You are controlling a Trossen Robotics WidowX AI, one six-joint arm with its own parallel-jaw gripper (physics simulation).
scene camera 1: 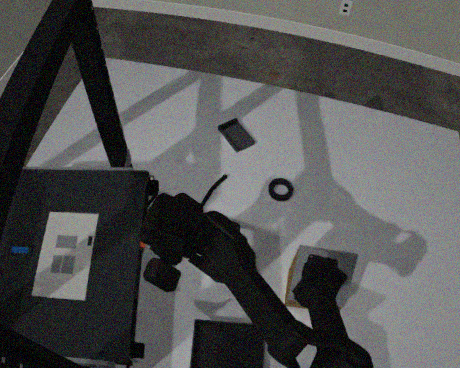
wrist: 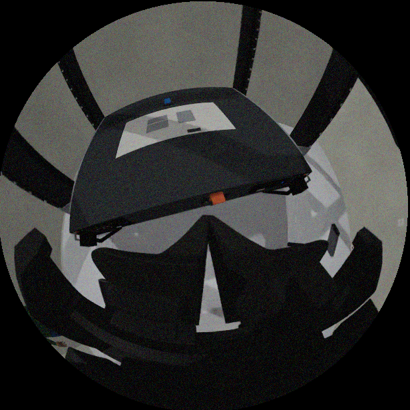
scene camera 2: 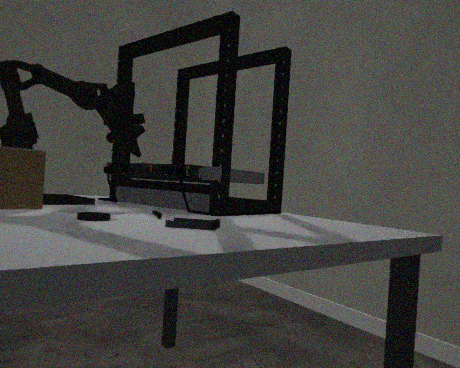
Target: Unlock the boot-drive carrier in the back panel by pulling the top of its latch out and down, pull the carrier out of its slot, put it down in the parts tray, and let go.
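Pixels of known places: gripper, between the fingertips: [scene camera 1: 151, 248] [scene camera 2: 139, 156]; arm's base, origin of its link: [scene camera 1: 319, 270] [scene camera 2: 18, 162].
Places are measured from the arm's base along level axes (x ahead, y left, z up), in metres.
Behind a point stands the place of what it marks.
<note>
The orange latch [scene camera 1: 143, 245] @[x 0.372, y 0.043, z 0.023 m] [scene camera 2: 151, 168] @[x 0.382, y 0.041, z 0.013 m] [wrist: 217, 198] shows on the back panel edge of the dark server chassis [scene camera 1: 115, 200] @[x 0.469, y -0.042, z 0.029 m] [wrist: 175, 172]. The carrier body is too dark to make out in its slot. My gripper [scene camera 2: 137, 153] @[x 0.346, y 0.055, z 0.048 m] [wrist: 206, 219] is shut and empty. In the wrist view its fingertips are just below the latch and slightly left of it, with a small gap in the picture. In scene camera 2 the fingertips are above the chassis level. In scene camera 1 the wrist hides them. The black tray [scene camera 1: 227, 350] @[x 0.153, y 0.189, z -0.111 m] [scene camera 2: 68, 199] @[x 0.157, y 0.125, z -0.099 m] lies on the table beside the chassis.
Black rack posts [scene camera 1: 102, 100] @[x 0.498, y -0.145, z 0.235 m] [scene camera 2: 227, 100] @[x 0.501, y -0.186, z 0.224 m] [wrist: 247, 50] stand around the chassis. A black ring [scene camera 1: 273, 191] @[x 0.132, y -0.239, z -0.102 m] [scene camera 2: 93, 216] @[x 0.103, y -0.285, z -0.105 m], a short dark strip [scene camera 1: 212, 190] @[x 0.287, y -0.205, z -0.106 m] [scene camera 2: 157, 214] @[x 0.289, y -0.203, z -0.110 m] and a dark flat box [scene camera 1: 240, 137] @[x 0.256, y -0.405, z -0.113 m] [scene camera 2: 192, 223] @[x 0.251, y -0.430, z -0.104 m] [wrist: 333, 241] lie on the table. The arm stands on a wooden block [scene camera 2: 22, 180] @[x 0.007, y -0.039, z -0.044 m].
</note>
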